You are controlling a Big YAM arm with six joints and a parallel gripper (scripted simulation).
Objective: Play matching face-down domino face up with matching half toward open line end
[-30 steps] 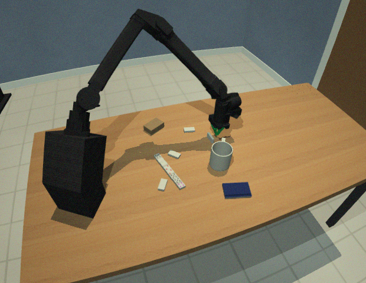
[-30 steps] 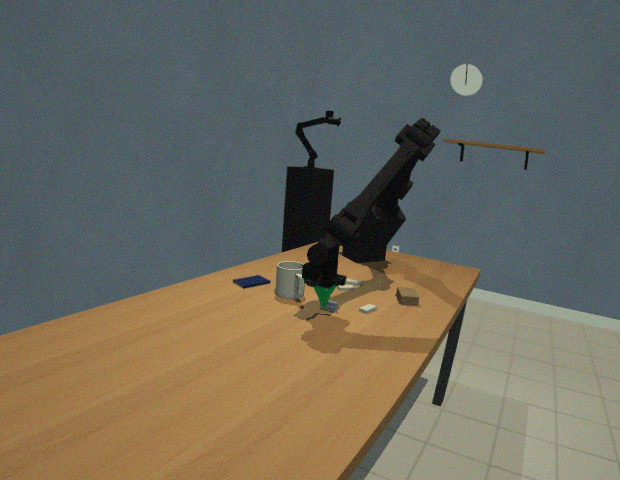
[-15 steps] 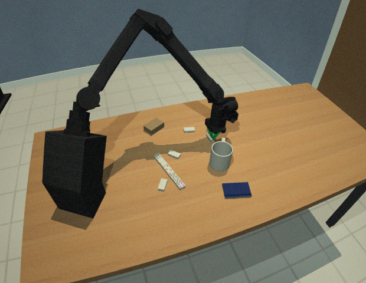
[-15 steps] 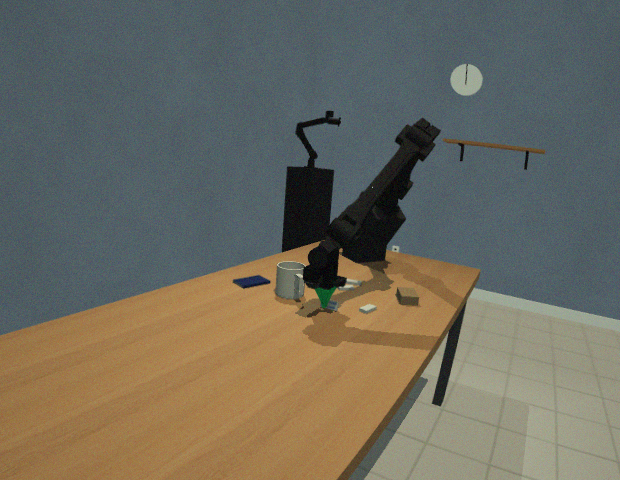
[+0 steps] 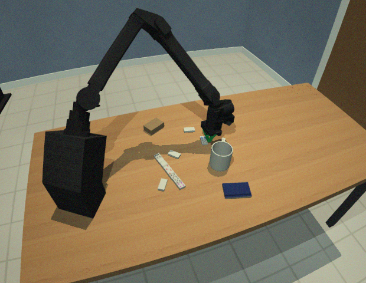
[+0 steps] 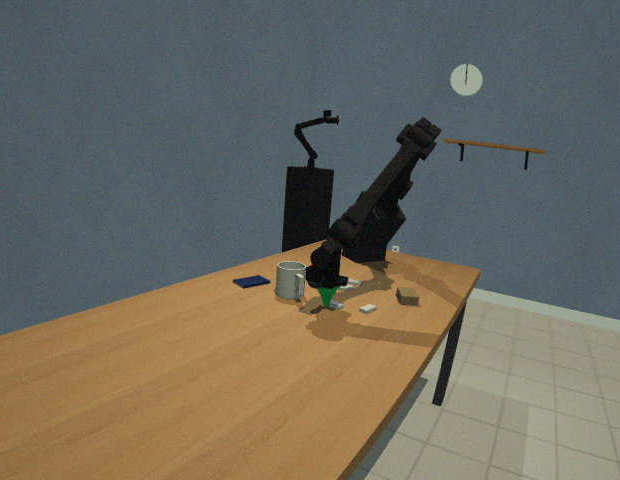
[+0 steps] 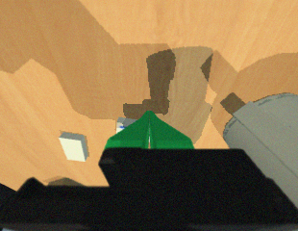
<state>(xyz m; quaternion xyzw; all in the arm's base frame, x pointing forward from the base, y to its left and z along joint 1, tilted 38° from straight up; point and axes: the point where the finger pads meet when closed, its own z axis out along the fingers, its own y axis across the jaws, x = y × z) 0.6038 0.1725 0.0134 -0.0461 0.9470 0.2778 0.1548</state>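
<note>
Right now my hand is 80 mm past the grey tile and 100 mm to the right of it. From my hand the other things lie so: brown block 260 mm behind, 150 mm to the left, 10 mm above.
</note>
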